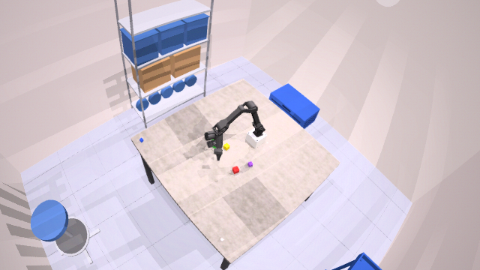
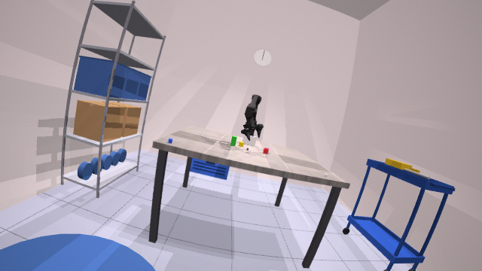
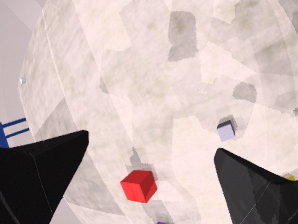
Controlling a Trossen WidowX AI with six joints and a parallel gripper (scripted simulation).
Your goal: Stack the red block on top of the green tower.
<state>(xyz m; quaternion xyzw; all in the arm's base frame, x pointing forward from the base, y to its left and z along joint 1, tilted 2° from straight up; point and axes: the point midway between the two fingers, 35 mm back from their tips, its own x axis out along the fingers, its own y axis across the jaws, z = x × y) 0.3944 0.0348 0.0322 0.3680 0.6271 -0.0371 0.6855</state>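
The red block is 120 mm to the left of my gripper tip, 90 mm behind it and 80 mm below it. Round my gripper tip: small blue block (490 mm to the right, 450 mm ahead, 90 mm below); then yellow block (140 mm behind, 100 mm to the right, 80 mm below); then purple block (220 mm behind, 130 mm to the left, 80 mm below).
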